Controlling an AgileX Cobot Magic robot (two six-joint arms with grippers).
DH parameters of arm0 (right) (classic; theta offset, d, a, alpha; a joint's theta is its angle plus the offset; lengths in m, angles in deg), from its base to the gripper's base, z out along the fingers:
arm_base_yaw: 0 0.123 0 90
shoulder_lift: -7.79 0 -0.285 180
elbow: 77.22 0 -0.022 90
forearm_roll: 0 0.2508 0 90
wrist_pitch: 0 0 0.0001 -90
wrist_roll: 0 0.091 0 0
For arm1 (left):
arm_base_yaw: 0 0.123 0 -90
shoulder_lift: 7.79 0 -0.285 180
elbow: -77.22 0 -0.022 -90
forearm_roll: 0 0.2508 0 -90
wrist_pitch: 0 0 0.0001 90
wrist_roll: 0 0.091 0 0
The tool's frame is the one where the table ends.
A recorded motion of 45 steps. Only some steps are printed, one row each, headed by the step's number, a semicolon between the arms.
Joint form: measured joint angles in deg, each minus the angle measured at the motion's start. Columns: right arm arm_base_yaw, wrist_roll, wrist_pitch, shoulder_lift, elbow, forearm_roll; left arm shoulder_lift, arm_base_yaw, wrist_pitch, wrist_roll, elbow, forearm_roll.
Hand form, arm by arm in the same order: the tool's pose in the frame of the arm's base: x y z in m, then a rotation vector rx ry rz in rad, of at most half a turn. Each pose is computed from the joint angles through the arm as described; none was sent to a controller.
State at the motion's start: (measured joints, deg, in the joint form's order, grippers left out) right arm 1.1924 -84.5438 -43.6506 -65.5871 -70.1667 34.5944; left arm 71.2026 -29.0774 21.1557 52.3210 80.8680 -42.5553
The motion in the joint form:
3: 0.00 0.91 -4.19 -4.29 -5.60 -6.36; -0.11 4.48 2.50 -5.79 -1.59 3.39
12: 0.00 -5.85 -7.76 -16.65 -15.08 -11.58; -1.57 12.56 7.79 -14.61 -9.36 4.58
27: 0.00 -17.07 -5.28 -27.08 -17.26 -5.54; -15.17 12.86 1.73 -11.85 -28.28 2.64
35: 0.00 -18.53 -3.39 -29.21 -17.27 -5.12; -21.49 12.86 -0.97 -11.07 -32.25 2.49
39: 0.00 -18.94 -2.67 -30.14 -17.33 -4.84; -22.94 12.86 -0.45 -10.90 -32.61 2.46
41: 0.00 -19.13 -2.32 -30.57 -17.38 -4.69; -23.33 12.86 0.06 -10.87 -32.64 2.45
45: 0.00 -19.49 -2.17 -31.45 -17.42 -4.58; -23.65 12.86 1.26 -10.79 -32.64 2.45
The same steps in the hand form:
3: 0.2517 0.0372 0.4235 -1.3092 1.6709 -0.2651; 0.2375 -0.1342 0.4726 0.6802 1.5375 -0.4083
12: 0.3100 0.0343 0.4077 -1.5314 1.6744 -0.3400; 0.2487 -0.1021 0.4280 0.5289 1.7953 -0.4398
27: 0.3613 0.0409 0.3639 -1.6569 1.6095 -0.2767; 0.1942 -0.0802 0.3826 0.4815 1.8030 -0.3957
35: 0.3723 0.0406 0.3522 -1.6642 1.6091 -0.2856; 0.1695 -0.0704 0.3841 0.4566 1.7270 -0.3655
39: 0.3769 0.0405 0.3472 -1.6637 1.6118 -0.2852; 0.1629 -0.0690 0.3859 0.4631 1.7131 -0.3672
41: 0.3791 0.0406 0.3451 -1.6628 1.6127 -0.2854; 0.1608 -0.0689 0.3864 0.4688 1.7124 -0.3707
45: 0.3827 0.0407 0.3396 -1.6707 1.6180 -0.2781; 0.1585 -0.0695 0.3859 0.4837 1.7200 -0.3787

